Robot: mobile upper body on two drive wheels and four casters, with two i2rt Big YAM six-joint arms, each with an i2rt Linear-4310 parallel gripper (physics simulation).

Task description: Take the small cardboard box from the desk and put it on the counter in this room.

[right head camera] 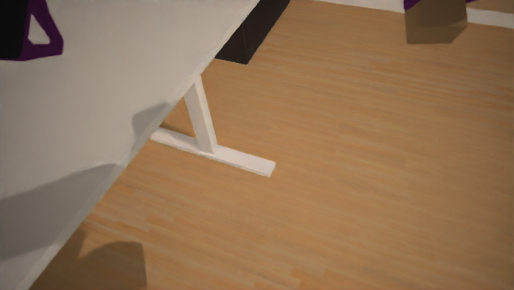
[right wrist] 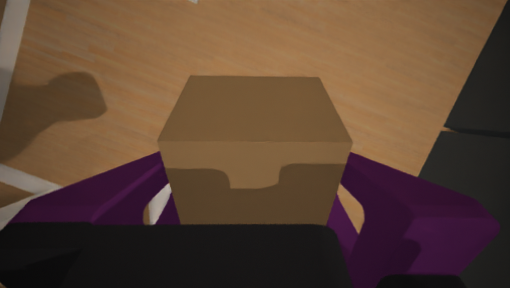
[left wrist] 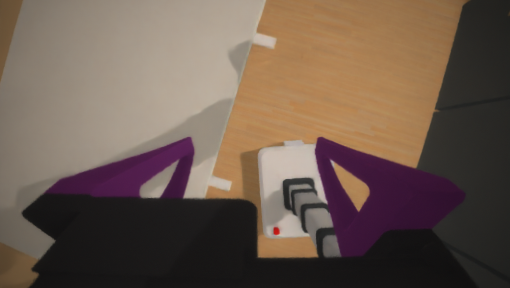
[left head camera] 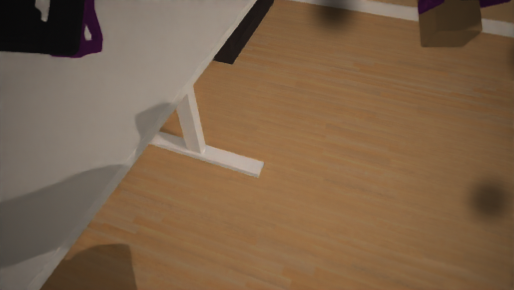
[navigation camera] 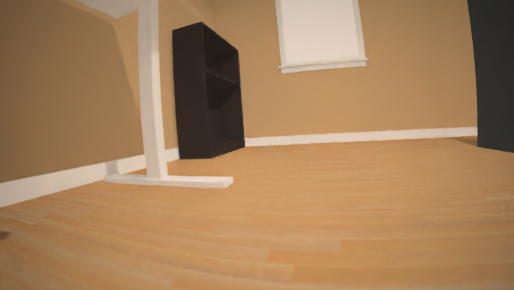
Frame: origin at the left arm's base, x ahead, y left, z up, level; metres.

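Where they show: left gripper, fingertip midpoint: [right head camera: 11, 45] [left wrist: 254, 144] [left head camera: 46, 41]; right gripper, fingertip midpoint: [right head camera: 427, 4] [right wrist: 253, 145] [left head camera: 440, 9].
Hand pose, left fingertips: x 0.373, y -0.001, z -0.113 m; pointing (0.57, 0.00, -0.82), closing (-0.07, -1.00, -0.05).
Things, the pixels of their top centre, and the offset from my left fingertips. "*": a spot on its surface instead. Level surfaces: height alone.
- small brown cardboard box, top centre: [right wrist: 252, 224] dx +0.202, dy -0.447, dz -0.054 m
- white desk top, surface height: dz -0.347 m
- white desk leg, surface spot: [navigation camera: 152, 100] * dx +0.886, dy +0.140, dz -0.938 m
The small brown cardboard box [left head camera: 450, 25] [right head camera: 435, 22] [right wrist: 255, 110] is held up over the wooden floor. My right gripper [right wrist: 253, 145] is shut on it, with one purple finger on each side. My left gripper [left wrist: 254, 144] is open; part of it shows at the top left corner in both head camera views, over the white desk. The white desk top [left head camera: 90, 115] [right head camera: 90, 110] [left wrist: 140, 65] fills the left of these views. The counter the task names cannot be made out for certain in any view.
A dark shelf unit [navigation camera: 189, 95] stands by the wall behind the white desk leg [navigation camera: 152, 100]. Tall dark panels [navigation camera: 495, 75] [left wrist: 475, 145] [right wrist: 475, 170] stand at the right. My white base [left wrist: 272, 165] shows below the left gripper. A white window [navigation camera: 322, 30] is in the far wall.
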